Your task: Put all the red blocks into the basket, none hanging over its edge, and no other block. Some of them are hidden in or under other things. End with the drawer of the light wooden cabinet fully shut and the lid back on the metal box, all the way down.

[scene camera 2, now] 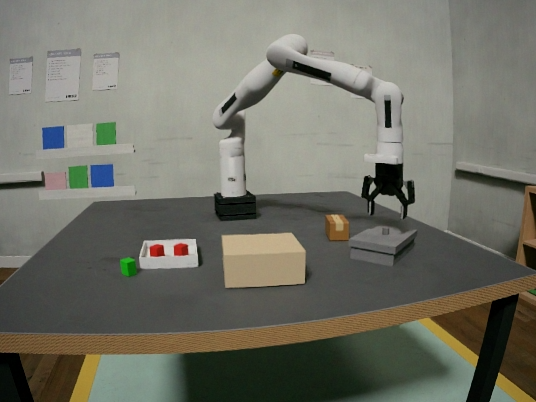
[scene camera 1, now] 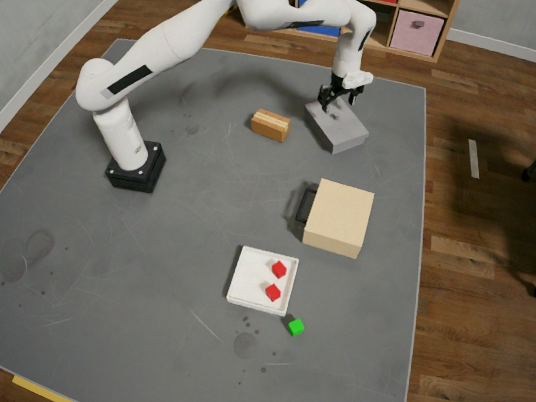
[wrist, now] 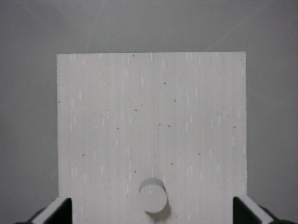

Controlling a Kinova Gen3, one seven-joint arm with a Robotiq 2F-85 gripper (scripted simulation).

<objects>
A light wooden cabinet shows in scene camera 2 [255, 260] and in scene camera 1 [338, 220]; in the wrist view it is out of frame. A white basket shows in scene camera 2 and in scene camera 1; in the wrist view it is out of frame. A lid shows in scene camera 2 [392, 239], in scene camera 1 and in the wrist view. The same spot on the white basket: [scene camera 2: 169, 260] is [scene camera 1: 292, 284]. One and the same spot on the lid: [scene camera 1: 340, 126] is [wrist: 159, 137].
</objects>
